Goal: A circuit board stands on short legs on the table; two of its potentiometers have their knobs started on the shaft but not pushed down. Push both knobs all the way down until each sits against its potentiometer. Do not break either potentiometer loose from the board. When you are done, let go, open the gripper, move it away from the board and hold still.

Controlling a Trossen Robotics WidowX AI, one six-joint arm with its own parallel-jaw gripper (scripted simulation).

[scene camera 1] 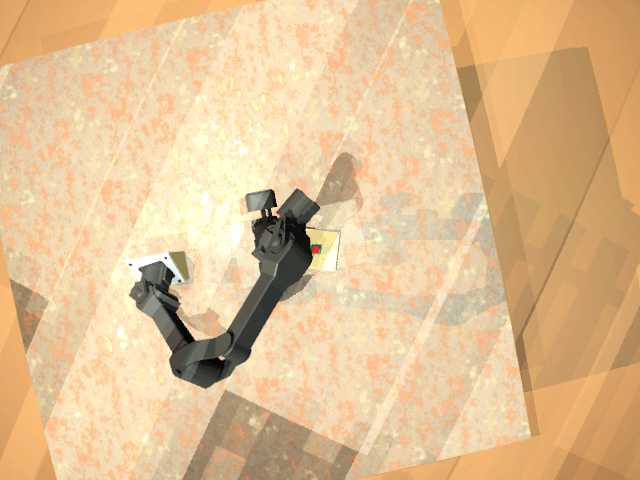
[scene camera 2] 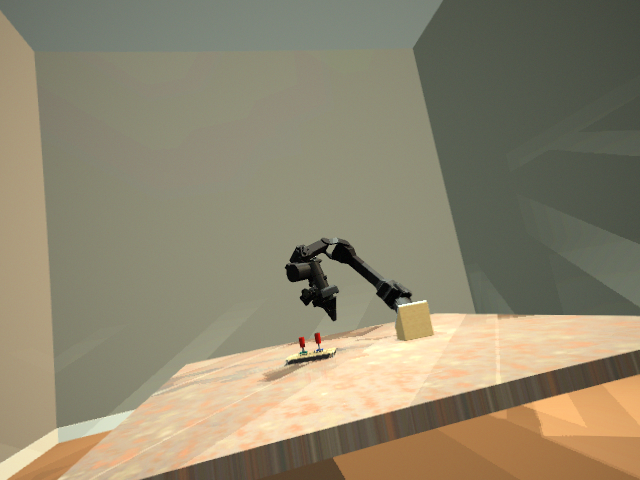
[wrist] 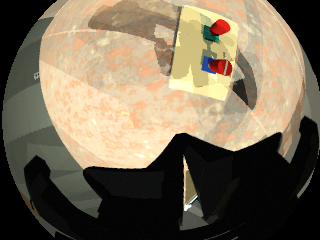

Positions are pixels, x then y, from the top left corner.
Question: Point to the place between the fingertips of my gripper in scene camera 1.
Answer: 263, 231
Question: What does my gripper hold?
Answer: Nothing.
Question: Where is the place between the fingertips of my gripper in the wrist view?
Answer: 180, 137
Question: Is my gripper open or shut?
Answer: Shut.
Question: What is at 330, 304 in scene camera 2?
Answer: My gripper.
